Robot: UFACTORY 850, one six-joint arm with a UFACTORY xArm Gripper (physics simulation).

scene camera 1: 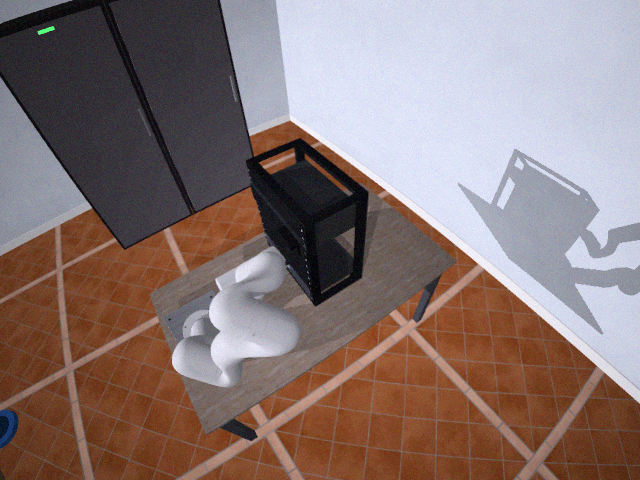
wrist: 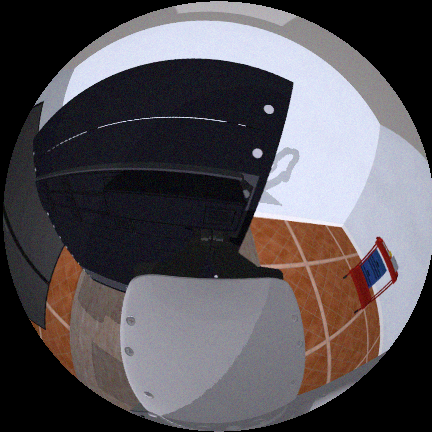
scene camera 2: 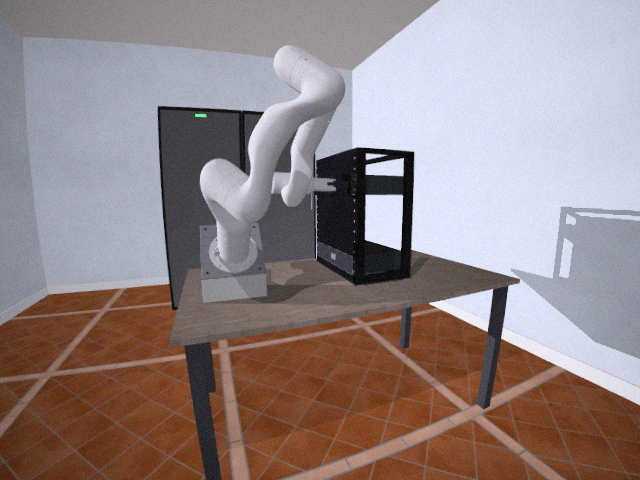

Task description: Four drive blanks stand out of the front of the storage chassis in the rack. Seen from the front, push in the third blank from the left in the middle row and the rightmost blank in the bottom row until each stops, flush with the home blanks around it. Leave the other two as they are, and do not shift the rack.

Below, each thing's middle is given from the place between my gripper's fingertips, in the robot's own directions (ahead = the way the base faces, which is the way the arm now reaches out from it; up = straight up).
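Black rack [scene camera 1: 300,207]: my hand 150 mm short of it, 190 mm to the right of it, 140 mm above it.
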